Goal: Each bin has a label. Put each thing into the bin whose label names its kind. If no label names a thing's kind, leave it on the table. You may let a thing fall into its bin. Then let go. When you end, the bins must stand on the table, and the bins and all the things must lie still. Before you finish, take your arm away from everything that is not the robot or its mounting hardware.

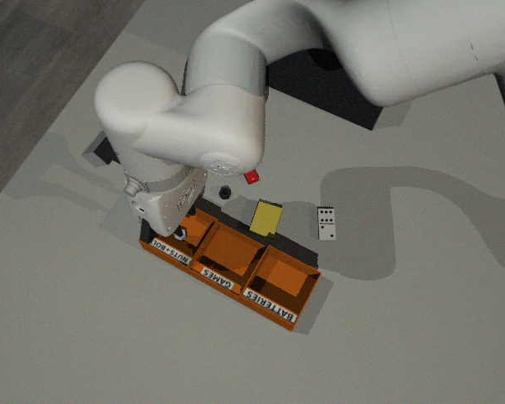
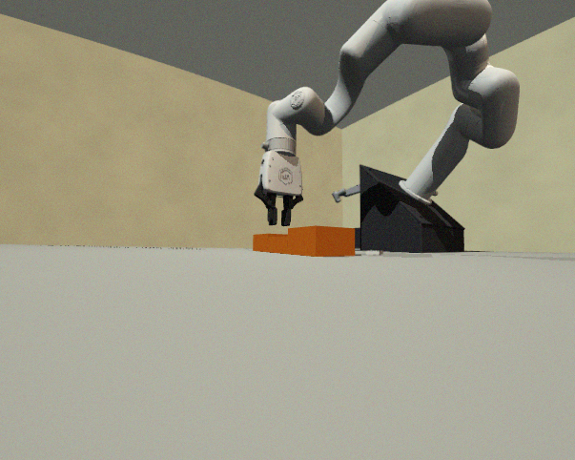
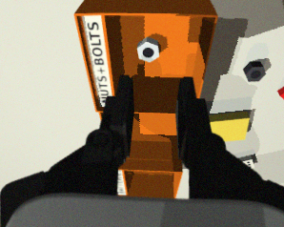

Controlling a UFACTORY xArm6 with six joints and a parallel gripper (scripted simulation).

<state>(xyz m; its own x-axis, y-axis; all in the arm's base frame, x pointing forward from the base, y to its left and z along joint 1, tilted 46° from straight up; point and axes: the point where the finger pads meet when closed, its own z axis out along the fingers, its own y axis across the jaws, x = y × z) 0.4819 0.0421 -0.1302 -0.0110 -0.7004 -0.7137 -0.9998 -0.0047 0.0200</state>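
Right now the black hex nut is 90 mm behind my hand, 80 mm below it and 20 mm to the left of it. Round my hand: silver nut (70 mm below, 10 mm ahead); yellow block (100 mm to the left, 80 mm below, 80 mm behind); orange battery (90 mm behind, 70 mm below, 50 mm to the right).
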